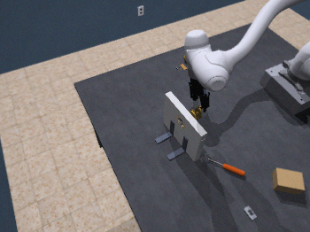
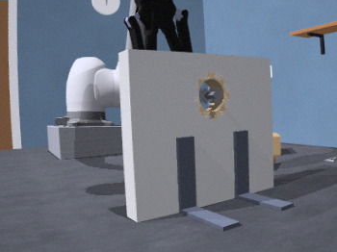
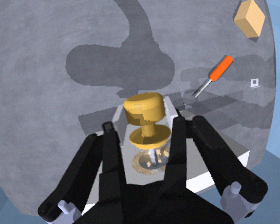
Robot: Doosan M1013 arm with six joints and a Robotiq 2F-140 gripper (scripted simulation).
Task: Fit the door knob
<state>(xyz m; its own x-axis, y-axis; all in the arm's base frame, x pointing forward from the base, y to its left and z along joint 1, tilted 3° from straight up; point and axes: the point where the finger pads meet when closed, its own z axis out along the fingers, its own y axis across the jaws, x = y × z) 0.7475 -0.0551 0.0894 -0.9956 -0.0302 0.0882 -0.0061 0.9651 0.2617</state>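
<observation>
My hand is 10 cm short of the white wooden panel, 1 cm to the right of it and 6 cm above it. The rest, counted from my hand: brass piece (26 cm behind, 48 cm to the right, 21 cm below); orange-handled screwdriver (26 cm to the left, 20 cm below); cardboard box (20 cm behind, 48 cm to the left, 18 cm below).
</observation>
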